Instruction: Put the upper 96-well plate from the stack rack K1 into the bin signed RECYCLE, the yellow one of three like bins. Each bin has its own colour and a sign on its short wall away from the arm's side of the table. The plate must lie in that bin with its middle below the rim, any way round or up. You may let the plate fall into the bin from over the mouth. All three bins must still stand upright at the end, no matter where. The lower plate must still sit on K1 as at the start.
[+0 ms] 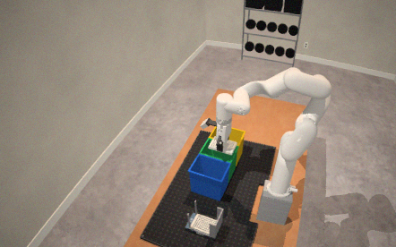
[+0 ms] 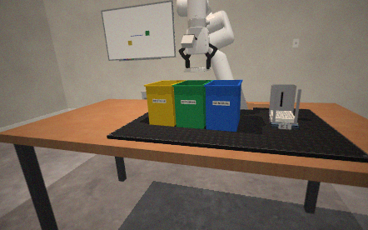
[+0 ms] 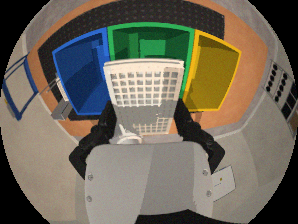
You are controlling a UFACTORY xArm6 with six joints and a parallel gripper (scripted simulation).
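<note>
The yellow bin lies 160 mm below my hand, 150 mm to the right of it and 10 mm ahead of it. Round my hand: white 96-well plate 10 mm below; blue bin 160 mm below, 120 mm to the left, 30 mm ahead; green bin 160 mm below, 20 mm ahead, 10 mm to the right.
</note>
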